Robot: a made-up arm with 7 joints.
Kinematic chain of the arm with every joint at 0, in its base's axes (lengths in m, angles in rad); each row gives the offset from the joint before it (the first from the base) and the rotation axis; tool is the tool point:
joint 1: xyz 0 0 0.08 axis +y
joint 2: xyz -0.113 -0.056 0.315 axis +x
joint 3: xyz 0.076 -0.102 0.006 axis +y
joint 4: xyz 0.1 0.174 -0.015 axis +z
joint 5: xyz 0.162 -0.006 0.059 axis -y
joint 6: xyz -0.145 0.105 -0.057 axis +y
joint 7: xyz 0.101 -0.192 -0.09 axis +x
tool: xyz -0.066 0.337 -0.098
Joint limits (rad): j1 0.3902..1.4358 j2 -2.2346..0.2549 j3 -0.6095..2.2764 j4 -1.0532..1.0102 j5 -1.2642..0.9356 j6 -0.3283..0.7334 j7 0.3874..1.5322
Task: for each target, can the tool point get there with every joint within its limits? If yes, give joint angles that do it. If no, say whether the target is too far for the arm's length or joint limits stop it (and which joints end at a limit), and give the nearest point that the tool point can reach.
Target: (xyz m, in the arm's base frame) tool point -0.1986 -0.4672 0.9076
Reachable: no: joint limits stop it (at a limit: joint 1, joint 2, joint 4, joint 5, joint 7) | nearest point -0.1041 -0.3399 0.6463 | short by 0.306 m
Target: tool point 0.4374 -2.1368 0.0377
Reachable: no: too far | nearest point 0.3376 -0.5411 0.1304 | short by 1.601 m
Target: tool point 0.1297 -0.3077 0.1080
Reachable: yes | joints 0.6586 -1.4813 1.5066 -0.7669 -0.2490 -0.1579 0.8002
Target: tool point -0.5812 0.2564 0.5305
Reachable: no: joint limits stop it (at a limit: joint 1, joint 2, joint 3, joint 5, joint 6, joint 7) | nearest point -0.3016 0.1730 0.4003 | short by 0.319 m
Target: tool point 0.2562 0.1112 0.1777
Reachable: yes | joints 0.7131 -0.3487 0.8104 0.3193 0.7611 0.4234 1.2855
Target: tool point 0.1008 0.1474 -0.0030
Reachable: yes | joints 1.1302 -0.1696 1.3295 -0.2809 -0.5987 0.4093 0.8168
